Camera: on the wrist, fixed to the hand. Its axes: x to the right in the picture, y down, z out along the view.
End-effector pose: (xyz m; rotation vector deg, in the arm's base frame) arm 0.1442 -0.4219 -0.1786 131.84 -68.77 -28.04
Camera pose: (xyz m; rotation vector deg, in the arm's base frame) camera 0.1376 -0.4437 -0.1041 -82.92 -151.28 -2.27
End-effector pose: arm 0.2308 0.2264 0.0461 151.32 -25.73 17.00
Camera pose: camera 0.2108 0.1986 0.1161 21.85 163.50 10.71
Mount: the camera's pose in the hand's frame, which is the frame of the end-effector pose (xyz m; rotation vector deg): 0.0082 0.0579 -0.0515 4.05 51.30 -172.36
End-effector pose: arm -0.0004 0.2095 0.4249 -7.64 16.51 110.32
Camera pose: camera -0.0595 0.1836 0.3813 -42.28 15.55 -69.51
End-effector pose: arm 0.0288 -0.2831 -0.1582 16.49 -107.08 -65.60
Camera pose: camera 0.0785 -0.2871 -0.0983 -136.52 -35.98 59.96
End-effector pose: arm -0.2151 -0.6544 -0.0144 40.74 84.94 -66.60
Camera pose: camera -0.1847 -0.5879 -0.0414 57.86 -55.70 57.46
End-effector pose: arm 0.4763 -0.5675 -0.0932 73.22 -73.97 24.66
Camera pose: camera 0.4543 -0.5075 -0.0486 74.19 105.26 -60.20
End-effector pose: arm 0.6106 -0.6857 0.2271 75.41 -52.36 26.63
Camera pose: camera 0.5875 -0.6248 0.2699 52.55 114.88 -71.10
